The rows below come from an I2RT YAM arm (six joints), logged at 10 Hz.
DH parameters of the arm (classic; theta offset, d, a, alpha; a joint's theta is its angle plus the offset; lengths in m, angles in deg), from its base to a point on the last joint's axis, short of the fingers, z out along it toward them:
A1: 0 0.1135 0.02 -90
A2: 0 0 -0.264 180
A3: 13.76 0 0.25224 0
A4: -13.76 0 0.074 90
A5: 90 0 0 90
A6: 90 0.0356 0 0
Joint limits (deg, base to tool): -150..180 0..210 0..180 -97..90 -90..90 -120..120
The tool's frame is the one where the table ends.
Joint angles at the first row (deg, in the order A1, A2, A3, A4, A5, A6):
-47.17 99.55 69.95 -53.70 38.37 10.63
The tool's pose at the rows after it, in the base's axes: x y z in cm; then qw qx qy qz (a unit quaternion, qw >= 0):
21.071 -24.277 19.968 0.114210 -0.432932 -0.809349 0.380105
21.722 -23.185 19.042 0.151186 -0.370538 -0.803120 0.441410
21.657 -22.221 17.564 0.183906 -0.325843 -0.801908 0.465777
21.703 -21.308 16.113 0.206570 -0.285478 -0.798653 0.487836
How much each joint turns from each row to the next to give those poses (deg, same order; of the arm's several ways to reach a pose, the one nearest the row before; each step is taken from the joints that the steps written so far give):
2.75 3.51 2.62 -6.29 8.40 1.45
2.86 0.97 -2.04 0.41 8.80 -2.48
1.52 0.88 -3.15 0.84 4.33 -1.80
1.59 1.02 -2.96 1.78 3.77 -1.65

